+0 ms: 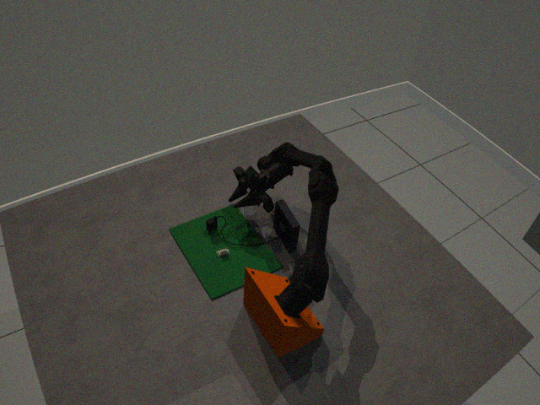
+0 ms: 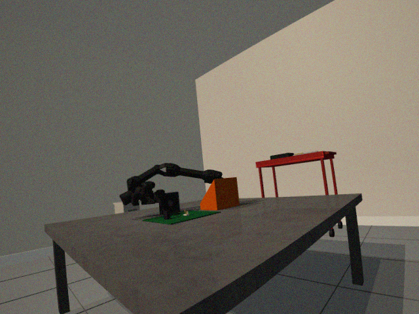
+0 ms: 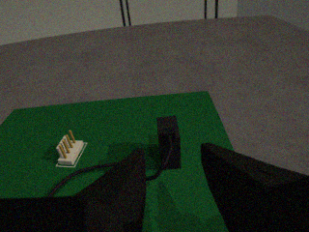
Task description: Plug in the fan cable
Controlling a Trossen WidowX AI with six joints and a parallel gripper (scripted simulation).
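My gripper tip is now 7 cm to the right of the black plug, 6 cm above it and 1 cm past it. The rest, counted from my gripper tip: white-framed fan header 12 cm behind, 8 cm below, 7 cm to the left; then green board 10 cm below, 10 cm behind, 6 cm to the left; then black fan 13 cm behind, 12 cm to the right, 2 cm below.
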